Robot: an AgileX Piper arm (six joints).
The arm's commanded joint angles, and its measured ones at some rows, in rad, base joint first. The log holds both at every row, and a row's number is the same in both.
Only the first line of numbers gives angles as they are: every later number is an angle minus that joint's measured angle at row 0.
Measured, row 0:
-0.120, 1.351, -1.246, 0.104, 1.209, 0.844
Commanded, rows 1 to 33:
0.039, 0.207, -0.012, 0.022, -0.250, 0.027
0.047, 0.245, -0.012, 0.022, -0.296, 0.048
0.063, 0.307, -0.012, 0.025, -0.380, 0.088
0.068, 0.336, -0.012, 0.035, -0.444, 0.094
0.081, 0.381, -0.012, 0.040, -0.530, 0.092
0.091, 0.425, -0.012, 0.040, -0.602, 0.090
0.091, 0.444, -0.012, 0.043, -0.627, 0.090
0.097, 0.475, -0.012, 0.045, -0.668, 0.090
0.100, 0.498, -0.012, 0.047, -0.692, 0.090
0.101, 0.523, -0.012, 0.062, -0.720, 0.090
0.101, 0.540, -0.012, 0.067, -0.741, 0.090
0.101, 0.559, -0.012, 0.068, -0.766, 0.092
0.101, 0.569, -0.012, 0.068, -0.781, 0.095
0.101, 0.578, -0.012, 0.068, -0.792, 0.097
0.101, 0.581, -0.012, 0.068, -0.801, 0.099
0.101, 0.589, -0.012, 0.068, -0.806, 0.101
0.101, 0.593, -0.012, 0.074, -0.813, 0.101
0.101, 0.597, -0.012, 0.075, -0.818, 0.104
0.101, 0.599, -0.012, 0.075, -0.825, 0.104
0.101, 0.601, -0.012, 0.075, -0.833, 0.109
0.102, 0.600, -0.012, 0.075, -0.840, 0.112
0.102, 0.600, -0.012, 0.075, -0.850, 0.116
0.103, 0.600, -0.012, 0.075, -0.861, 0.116
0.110, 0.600, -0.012, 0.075, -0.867, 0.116
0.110, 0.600, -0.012, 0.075, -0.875, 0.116
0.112, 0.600, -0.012, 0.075, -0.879, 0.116
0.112, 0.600, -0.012, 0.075, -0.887, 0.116
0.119, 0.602, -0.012, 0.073, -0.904, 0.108
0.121, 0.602, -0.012, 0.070, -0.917, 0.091
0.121, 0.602, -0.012, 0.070, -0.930, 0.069
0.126, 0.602, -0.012, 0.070, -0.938, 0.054
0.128, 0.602, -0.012, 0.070, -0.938, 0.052
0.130, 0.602, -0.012, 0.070, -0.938, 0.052
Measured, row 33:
0.118, 0.604, -0.007, 0.072, -0.909, 0.087
